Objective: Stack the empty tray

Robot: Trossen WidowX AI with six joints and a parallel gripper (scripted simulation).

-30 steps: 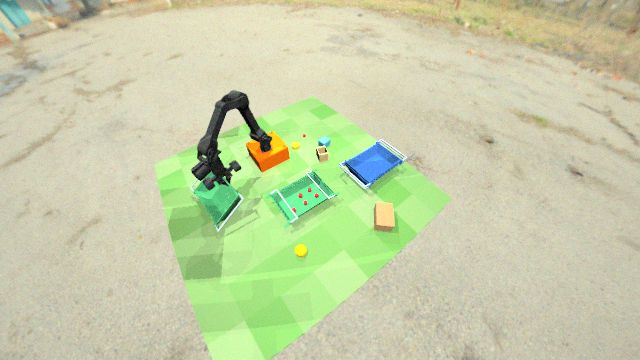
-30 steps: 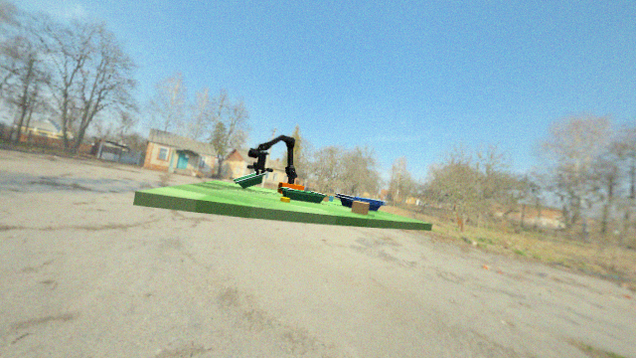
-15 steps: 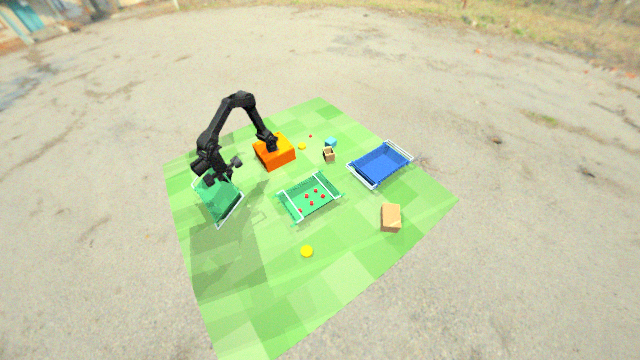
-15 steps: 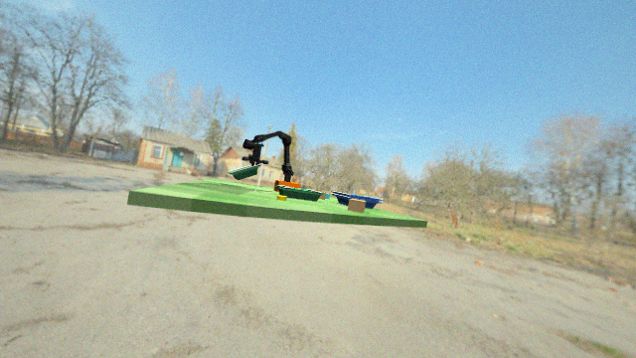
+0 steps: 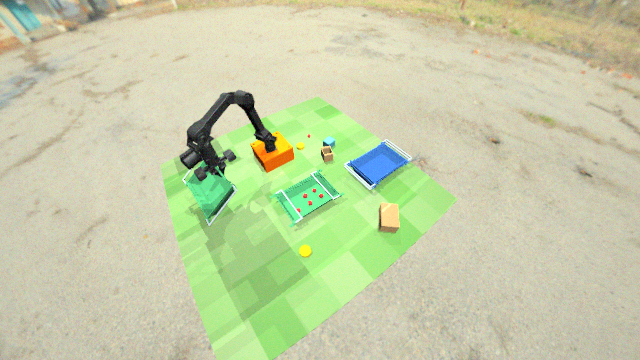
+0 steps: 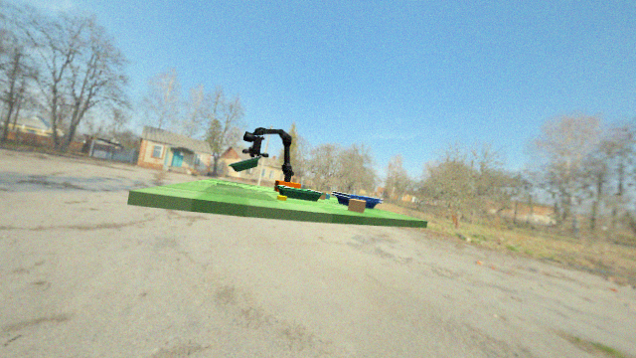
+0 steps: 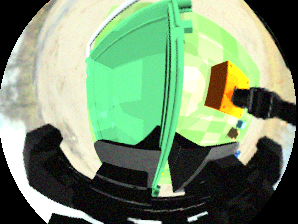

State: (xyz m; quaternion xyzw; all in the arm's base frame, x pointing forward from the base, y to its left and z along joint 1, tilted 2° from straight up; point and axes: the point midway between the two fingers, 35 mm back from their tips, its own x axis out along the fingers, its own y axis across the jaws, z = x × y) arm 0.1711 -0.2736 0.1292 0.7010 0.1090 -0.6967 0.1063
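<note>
Now: gripper tip 8 cm to the left of the green tray and 2 cm short of it. Also, from my gripper tip: small box: 57 cm to the left, 16 cm below, 4 cm behind; cyan cube: 63 cm to the left, 15 cm below, 13 cm behind.
</note>
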